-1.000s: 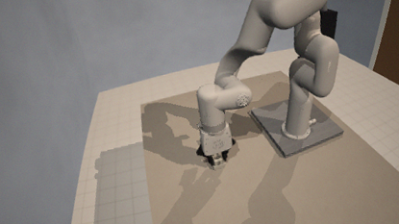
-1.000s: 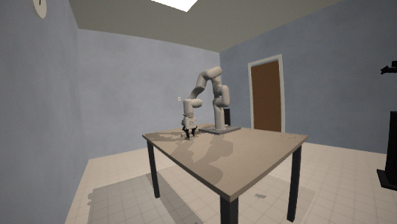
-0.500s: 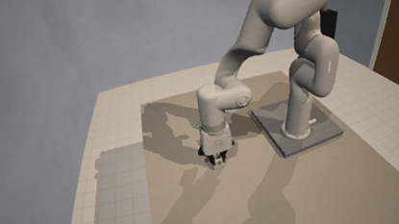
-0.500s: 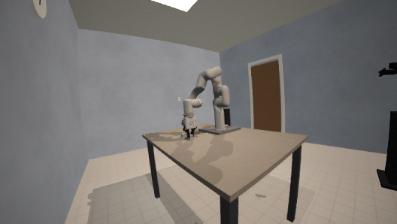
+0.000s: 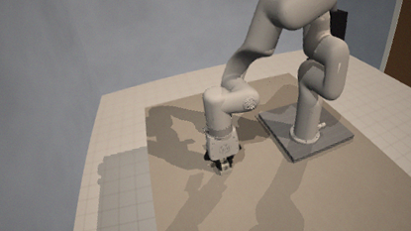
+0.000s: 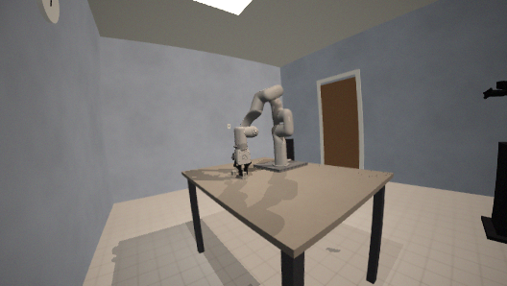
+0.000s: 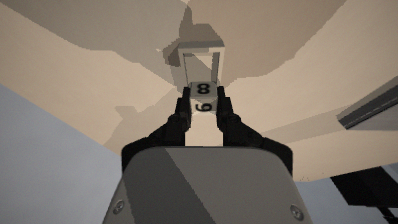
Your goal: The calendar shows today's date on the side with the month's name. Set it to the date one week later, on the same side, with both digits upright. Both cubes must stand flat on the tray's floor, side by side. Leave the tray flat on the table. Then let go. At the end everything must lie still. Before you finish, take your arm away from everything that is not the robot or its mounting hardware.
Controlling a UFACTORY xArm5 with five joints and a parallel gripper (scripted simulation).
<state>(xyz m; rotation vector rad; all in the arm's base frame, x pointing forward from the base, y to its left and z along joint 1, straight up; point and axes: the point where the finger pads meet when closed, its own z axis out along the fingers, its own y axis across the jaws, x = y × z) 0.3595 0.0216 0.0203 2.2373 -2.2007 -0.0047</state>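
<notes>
The calendar tray is 3 cm below my hand and 2 cm to the right of it.
</notes>
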